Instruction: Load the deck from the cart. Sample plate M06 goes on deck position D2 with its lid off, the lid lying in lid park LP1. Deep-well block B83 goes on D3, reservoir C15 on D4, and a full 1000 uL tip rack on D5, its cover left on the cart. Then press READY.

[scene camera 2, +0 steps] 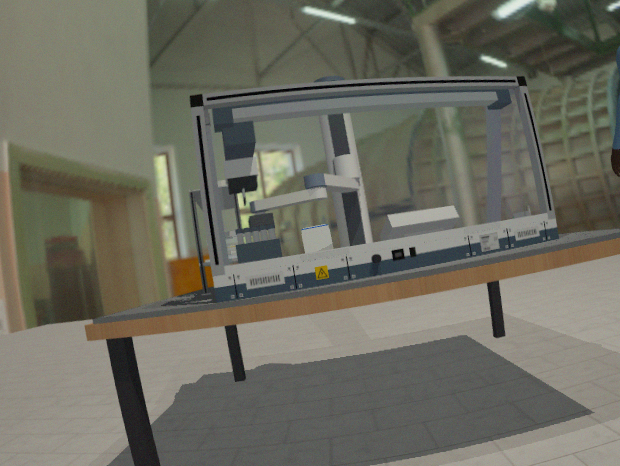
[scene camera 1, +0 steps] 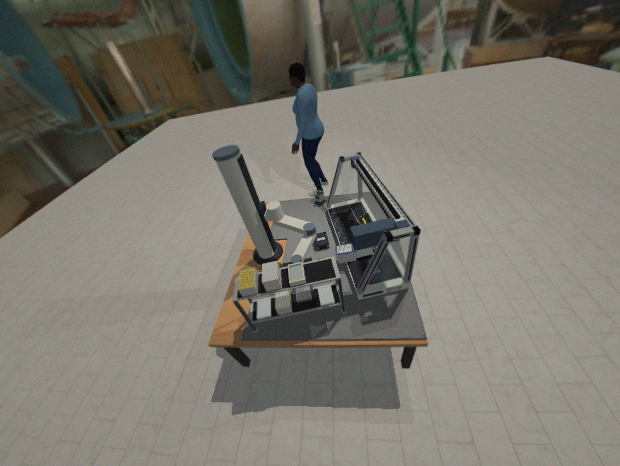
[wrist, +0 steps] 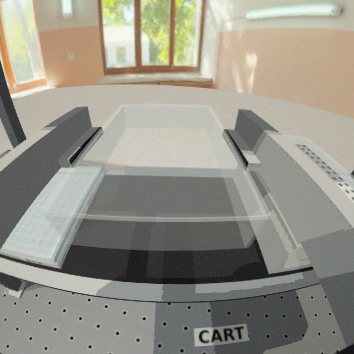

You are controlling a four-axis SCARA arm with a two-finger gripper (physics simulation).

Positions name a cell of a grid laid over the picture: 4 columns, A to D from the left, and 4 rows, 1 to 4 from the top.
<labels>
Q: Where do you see a CART label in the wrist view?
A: C4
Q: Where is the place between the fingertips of my gripper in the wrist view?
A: B2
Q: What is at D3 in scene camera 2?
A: A perforated grey table surface.
</labels>
